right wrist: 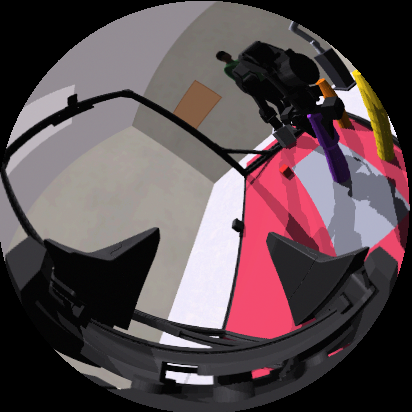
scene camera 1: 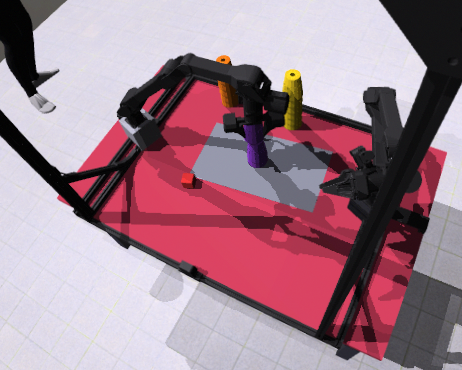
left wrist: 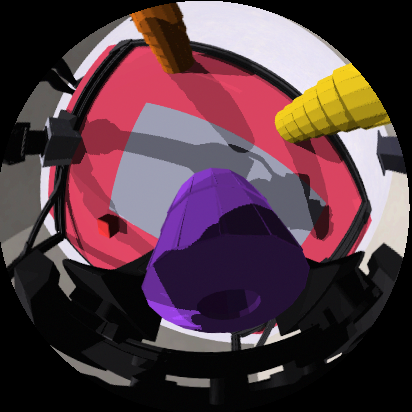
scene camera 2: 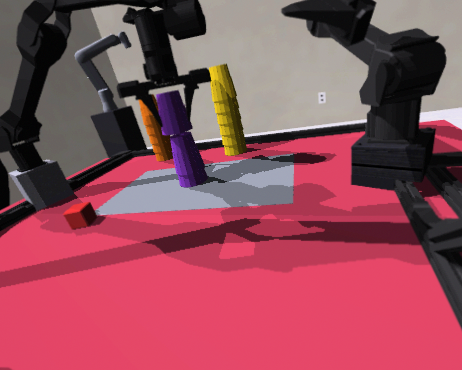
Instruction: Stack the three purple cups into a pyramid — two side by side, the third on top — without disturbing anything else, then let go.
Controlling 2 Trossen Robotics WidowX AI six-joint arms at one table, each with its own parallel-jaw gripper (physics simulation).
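Frame: origin at the left arm's base, x left, y back, z up, level; centimetres.
Where they show: left gripper, fingertip midpoint: (right wrist: 323,137) (scene camera 1: 254,136) (scene camera 2: 175,123); right gripper, fingertip midpoint: (right wrist: 215,236) (scene camera 1: 320,188); left arm's base at its link origin: (right wrist: 278,126) (scene camera 1: 136,119) (left wrist: 43,141) (scene camera 2: 32,167); right arm's base at its link origin: (scene camera 1: 373,198) (scene camera 2: 393,137).
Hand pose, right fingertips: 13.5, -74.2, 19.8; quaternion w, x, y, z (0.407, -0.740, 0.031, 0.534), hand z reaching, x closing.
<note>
Things, the pixels of their top centre, and the offset from my right fingertips, as dx, dy, dz. Level surfaces: height alone.
- upper purple cup at its top centre: (left wrist: 240,305) (scene camera 2: 168,91) (right wrist: 315,111) (scene camera 1: 253,117) +9.7, +34.4, -8.9
- grey mat at its surface level: dz -30.3
- orange cup stack at its top centre: (scene camera 2: 151,116) (scene camera 1: 224,73) +21.0, +61.8, -15.3
- yellow cup stack at its top centre: (scene camera 2: 223,90) (scene camera 1: 292,87) +29.6, +36.0, -12.1
- red cube at its top centre: (scene camera 2: 76,207) (left wrist: 102,228) (scene camera 1: 187,177) (right wrist: 282,167) -14.8, +44.1, -26.4
An upper purple cup (scene camera 1: 253,131) (scene camera 2: 172,102) (left wrist: 215,200) (right wrist: 317,123) is upside down between the fingers of my left gripper (scene camera 1: 255,136) (scene camera 2: 175,116) (left wrist: 216,241), which is shut on it. It sits directly over lower purple cups (scene camera 1: 257,156) (scene camera 2: 188,160) (right wrist: 337,165), upside down on the grey mat (scene camera 1: 295,192) (scene camera 2: 130,195) (left wrist: 135,185). A rim line near their base suggests two nested cups. I cannot tell whether the upper cup touches them. My right gripper (scene camera 1: 325,187) (right wrist: 215,236) is open and empty, off the mat's right side in scene camera 1.
An orange cup stack (scene camera 1: 228,95) (scene camera 2: 156,137) (left wrist: 170,50) and a yellow cup stack (scene camera 1: 292,107) (scene camera 2: 228,120) (left wrist: 330,107) stand behind the mat. A red cube (scene camera 1: 188,180) (scene camera 2: 80,216) (left wrist: 106,226) (right wrist: 285,171) lies by the mat's left corner. Black frame bars edge the table.
</note>
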